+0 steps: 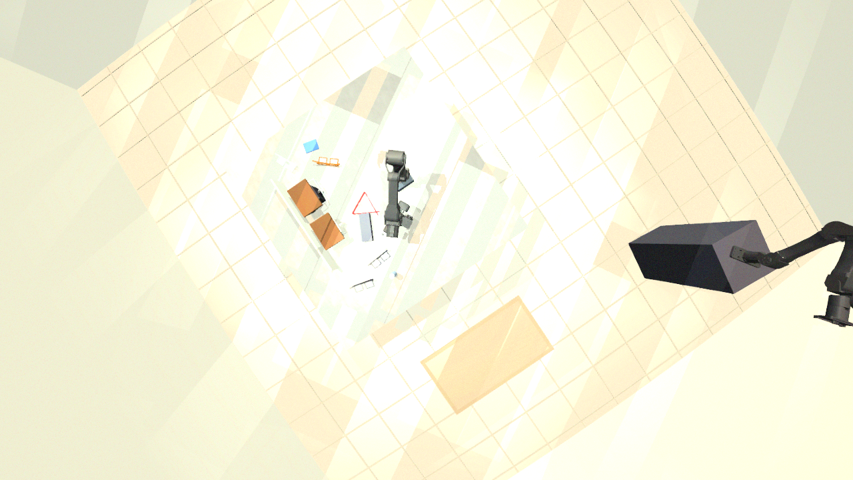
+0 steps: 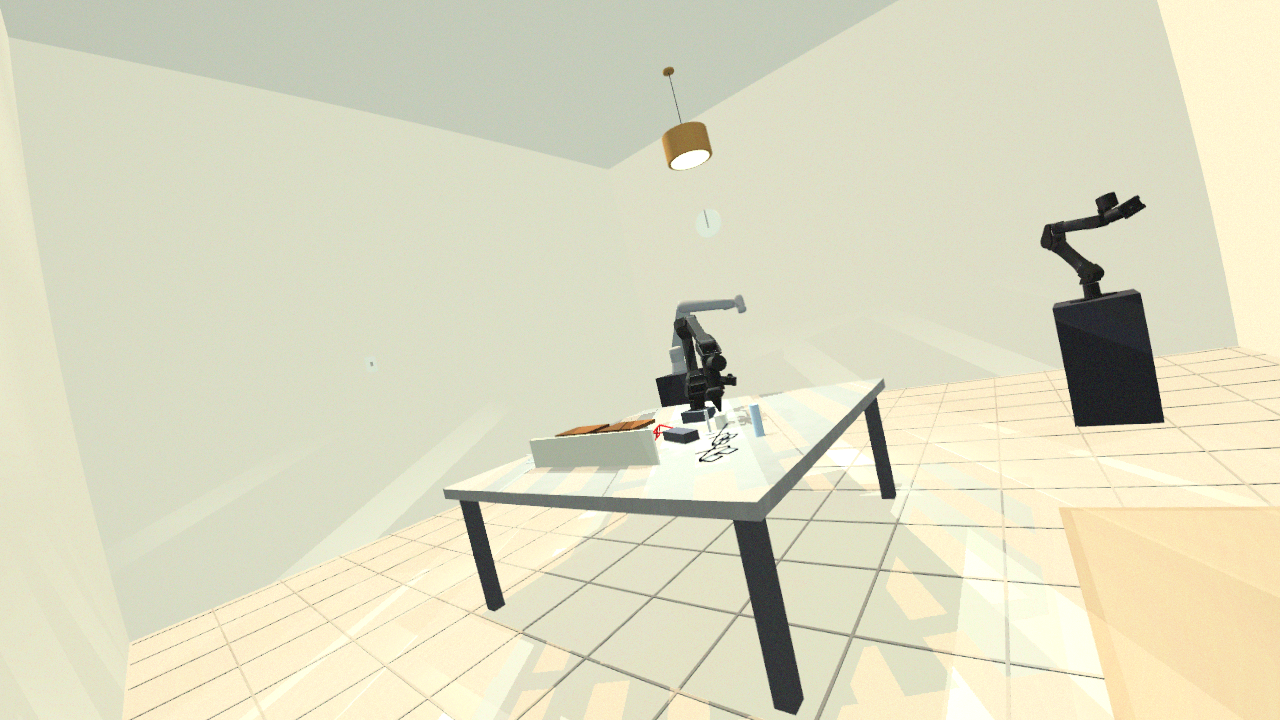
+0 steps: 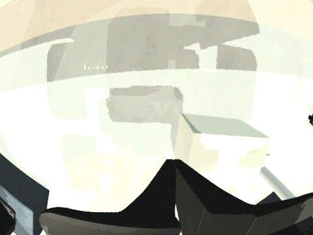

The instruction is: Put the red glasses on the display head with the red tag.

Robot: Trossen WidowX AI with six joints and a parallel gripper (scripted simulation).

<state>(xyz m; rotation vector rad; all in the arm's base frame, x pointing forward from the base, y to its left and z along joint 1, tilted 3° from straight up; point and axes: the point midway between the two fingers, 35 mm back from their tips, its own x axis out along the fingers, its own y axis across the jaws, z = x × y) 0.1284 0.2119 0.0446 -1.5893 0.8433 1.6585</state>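
Right now the pale box is 3 cm below my gripper tip, 3 cm ahead of it and 2 cm to the left of it. Also, from my gripper tip: long white wall 48 cm ahead, 21 cm to the right; then dark box 19 cm ahead, 5 cm to the right, 3 cm below; then blue square 63 cm to the right, 27 cm ahead, 5 cm below.
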